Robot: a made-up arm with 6 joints. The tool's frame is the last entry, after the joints.
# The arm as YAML. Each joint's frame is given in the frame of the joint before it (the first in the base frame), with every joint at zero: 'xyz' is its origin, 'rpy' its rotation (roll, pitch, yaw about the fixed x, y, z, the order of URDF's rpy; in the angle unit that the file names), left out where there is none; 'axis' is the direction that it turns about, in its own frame. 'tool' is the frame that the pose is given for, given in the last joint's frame.
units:
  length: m
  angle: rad
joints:
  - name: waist
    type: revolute
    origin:
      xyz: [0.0, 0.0, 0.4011]
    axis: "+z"
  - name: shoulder
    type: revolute
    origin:
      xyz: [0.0, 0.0, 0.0]
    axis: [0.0, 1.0, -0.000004]
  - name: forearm
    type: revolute
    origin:
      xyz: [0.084, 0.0, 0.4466]
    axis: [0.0, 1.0, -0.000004]
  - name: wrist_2
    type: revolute
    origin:
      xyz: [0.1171, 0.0, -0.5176]
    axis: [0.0, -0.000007, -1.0]
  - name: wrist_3
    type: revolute
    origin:
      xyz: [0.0, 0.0, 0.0]
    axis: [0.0, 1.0, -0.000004]
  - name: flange
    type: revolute
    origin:
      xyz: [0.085, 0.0, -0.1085]
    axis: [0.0, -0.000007, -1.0]
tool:
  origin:
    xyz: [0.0, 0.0, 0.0]
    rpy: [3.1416, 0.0, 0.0]
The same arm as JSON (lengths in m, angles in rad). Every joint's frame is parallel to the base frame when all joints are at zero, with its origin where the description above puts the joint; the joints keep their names.
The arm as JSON. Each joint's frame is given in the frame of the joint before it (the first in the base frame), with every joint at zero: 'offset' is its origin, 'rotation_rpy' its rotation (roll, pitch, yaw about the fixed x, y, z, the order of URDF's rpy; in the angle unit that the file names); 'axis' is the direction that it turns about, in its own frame. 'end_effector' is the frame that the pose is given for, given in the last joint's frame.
{"length_unit": "m", "angle_unit": "rad", "chain": [
  {"id": "waist", "offset": [0.0, 0.0, 0.4011], "rotation_rpy": [0.0, 0.0, 0.0], "axis": [0.0, 0.0, 1.0]},
  {"id": "shoulder", "offset": [0.0, 0.0, 0.0], "rotation_rpy": [0.0, 0.0, 0.0], "axis": [0.0, 1.0, 0.0]},
  {"id": "forearm", "offset": [0.084, 0.0, 0.4466], "rotation_rpy": [0.0, 0.0, 0.0], "axis": [0.0, 1.0, 0.0]},
  {"id": "wrist_2", "offset": [0.1171, 0.0, -0.5176], "rotation_rpy": [0.0, 0.0, 0.0], "axis": [0.0, 0.0, -1.0]},
  {"id": "wrist_3", "offset": [0.0, 0.0, 0.0], "rotation_rpy": [0.0, 0.0, 0.0], "axis": [0.0, 1.0, 0.0]},
  {"id": "flange", "offset": [0.085, 0.0, -0.1085], "rotation_rpy": [0.0, 0.0, 0.0], "axis": [0.0, 0.0, -1.0]}
], "end_effector": {"offset": [0.0, 0.0, 0.0], "rotation_rpy": [-3.1416, 0.0, 0.0]}}

